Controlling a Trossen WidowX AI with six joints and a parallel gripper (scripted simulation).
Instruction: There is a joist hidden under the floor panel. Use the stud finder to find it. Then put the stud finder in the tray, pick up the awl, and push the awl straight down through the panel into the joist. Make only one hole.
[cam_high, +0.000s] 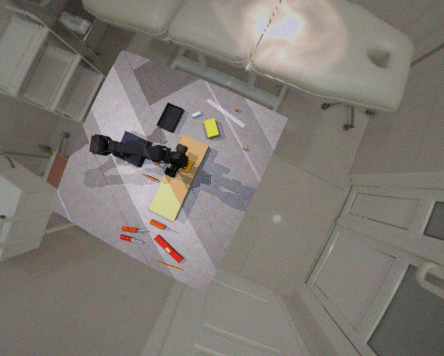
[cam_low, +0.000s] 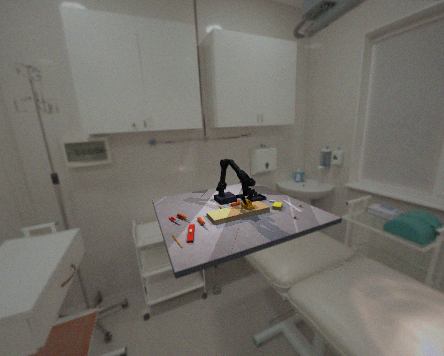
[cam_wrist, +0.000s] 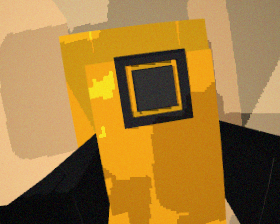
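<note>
The black tray is 270 mm behind my gripper tip, 190 mm to the left of it and 50 mm below it. From my gripper tip the other things lie so: awl (210 mm to the right, 150 mm behind, 60 mm below); yellow block (280 mm to the left, 50 mm below); yellow stud finder (20 mm above, 10 mm ahead).
</note>
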